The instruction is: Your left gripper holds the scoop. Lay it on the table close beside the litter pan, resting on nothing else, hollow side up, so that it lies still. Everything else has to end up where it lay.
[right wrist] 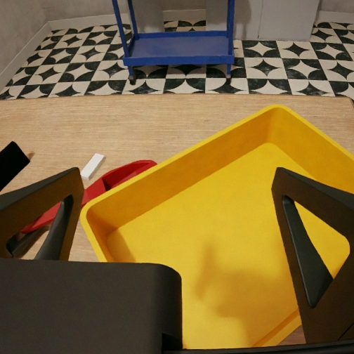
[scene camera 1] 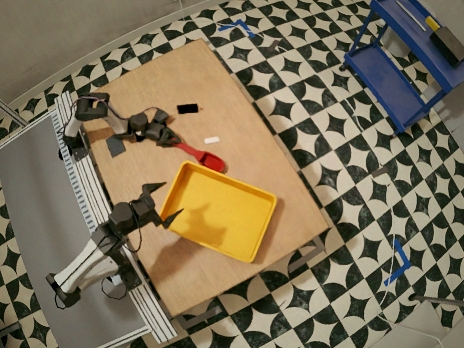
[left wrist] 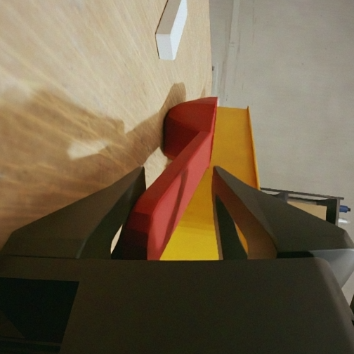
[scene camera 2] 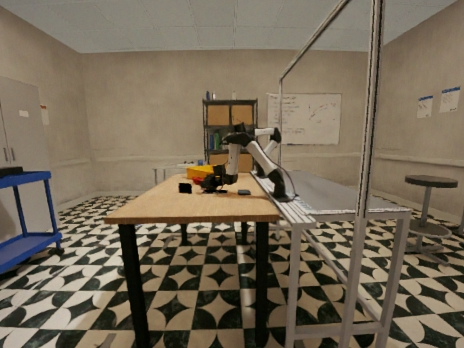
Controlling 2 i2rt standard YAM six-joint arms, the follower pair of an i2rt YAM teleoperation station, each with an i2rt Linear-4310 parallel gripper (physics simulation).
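Places are measured from the left arm's base along level axes (x ahead, y left, z up), in metres.
Pixels of known places: left gripper, fingertip midpoint: (scene camera 1: pixel 180 142); right gripper, fingertip midpoint: (scene camera 1: pixel 175 195) (scene camera 2: pixel 220 143); left arm's base, link origin: (scene camera 1: pixel 76 142) (scene camera 2: pixel 279 197); right arm's base, link origin: (scene camera 1: pixel 124 266) (scene camera 2: pixel 261 176).
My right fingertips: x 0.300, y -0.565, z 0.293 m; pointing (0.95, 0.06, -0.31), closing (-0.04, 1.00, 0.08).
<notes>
Ahead of a thing's pixels: the offset from my right fingertips to its middle.
The red scoop @(dx +0.154, dy +0.177, dz -0.274 m) (scene camera 1: pixel 213 162) (scene camera 2: pixel 197 181) (left wrist: pixel 172 195) (right wrist: pixel 122 175) lies hollow side up beside the upper edge of the yellow litter pan @(dx +0.095, dy -0.073, dz -0.250 m) (scene camera 1: pixel 245 215) (scene camera 2: pixel 197 173) (left wrist: pixel 235 145) (right wrist: pixel 240 200). Its bowl is very near the pan's wall; whether they touch I cannot tell. The pan's rim hides part of the bowl in the right wrist view. My left gripper (scene camera 1: pixel 176 142) (left wrist: pixel 178 177) is open around the handle, which slants between the fingers, nearer one of them. Whether the handle rests fully on the table is unclear. My right gripper (scene camera 1: pixel 173 197) (right wrist: pixel 177 177) is open and empty, above the pan's left edge.
A white block @(dx +0.243, dy +0.200, dz -0.291 m) (scene camera 1: pixel 212 140) (left wrist: pixel 172 35) (right wrist: pixel 93 166) lies near the scoop's bowl. A black block @(dx +0.230, dy +0.378, dz -0.267 m) (scene camera 1: pixel 187 108) (scene camera 2: pixel 185 188) (right wrist: pixel 11 162) stands farther up. A dark grey flat piece @(dx -0.129, dy +0.429, dz -0.290 m) (scene camera 1: pixel 115 147) (scene camera 2: pixel 244 192) lies below the left arm. A blue cart (scene camera 1: pixel 385 90) (right wrist: pixel 180 47) stands off the table.
</notes>
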